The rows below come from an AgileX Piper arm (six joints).
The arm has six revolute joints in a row. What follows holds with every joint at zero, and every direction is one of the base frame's. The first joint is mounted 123 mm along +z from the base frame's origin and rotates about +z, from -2.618 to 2.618 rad. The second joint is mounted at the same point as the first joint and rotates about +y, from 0 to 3.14 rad. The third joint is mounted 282.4 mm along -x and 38.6 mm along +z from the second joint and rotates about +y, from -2.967 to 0 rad. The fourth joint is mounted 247.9 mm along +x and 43.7 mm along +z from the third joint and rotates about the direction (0.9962, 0, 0.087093), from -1.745 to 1.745 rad. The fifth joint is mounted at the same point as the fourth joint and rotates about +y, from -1.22 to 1.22 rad. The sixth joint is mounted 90.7 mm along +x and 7.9 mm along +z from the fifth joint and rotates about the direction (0.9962, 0, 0.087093), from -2.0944 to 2.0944 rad. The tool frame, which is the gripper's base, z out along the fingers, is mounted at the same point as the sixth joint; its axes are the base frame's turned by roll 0, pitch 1.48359 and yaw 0 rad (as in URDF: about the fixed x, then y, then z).
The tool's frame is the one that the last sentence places.
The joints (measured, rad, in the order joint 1, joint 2, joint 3, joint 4, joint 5, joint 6), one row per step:
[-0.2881, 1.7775, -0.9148, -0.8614, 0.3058, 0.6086]
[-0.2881, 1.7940, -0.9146, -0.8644, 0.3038, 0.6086]
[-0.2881, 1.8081, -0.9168, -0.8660, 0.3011, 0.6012]
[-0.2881, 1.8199, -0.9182, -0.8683, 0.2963, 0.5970]
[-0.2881, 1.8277, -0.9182, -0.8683, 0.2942, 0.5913]
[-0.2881, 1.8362, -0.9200, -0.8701, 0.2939, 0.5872]
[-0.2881, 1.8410, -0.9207, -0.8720, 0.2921, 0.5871]
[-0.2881, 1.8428, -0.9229, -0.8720, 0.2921, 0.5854]
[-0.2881, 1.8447, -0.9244, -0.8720, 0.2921, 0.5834]
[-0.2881, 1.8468, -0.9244, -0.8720, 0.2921, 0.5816]
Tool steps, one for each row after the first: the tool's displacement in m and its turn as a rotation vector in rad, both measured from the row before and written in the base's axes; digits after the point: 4 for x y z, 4 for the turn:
[0.0006, -0.0001, -0.0056, 0.0034, 0.0151, 0.0032]
[0.0011, -0.0002, -0.0042, 0.0000, 0.0123, 0.0086]
[0.0010, 0.0000, -0.0036, 0.0013, 0.0082, 0.0076]
[0.0003, 0.0001, -0.0026, 0.0005, 0.0079, 0.0058]
[0.0006, -0.0002, -0.0025, -0.0009, 0.0080, 0.0049]
[0.0004, 0.0000, -0.0014, 0.0005, 0.0029, 0.0024]
[0.0005, -0.0002, -0.0001, -0.0008, 0.0002, 0.0014]
[0.0004, -0.0001, -0.0003, -0.0007, 0.0011, 0.0017]
[0.0000, 0.0000, -0.0007, -0.0002, 0.0027, 0.0015]

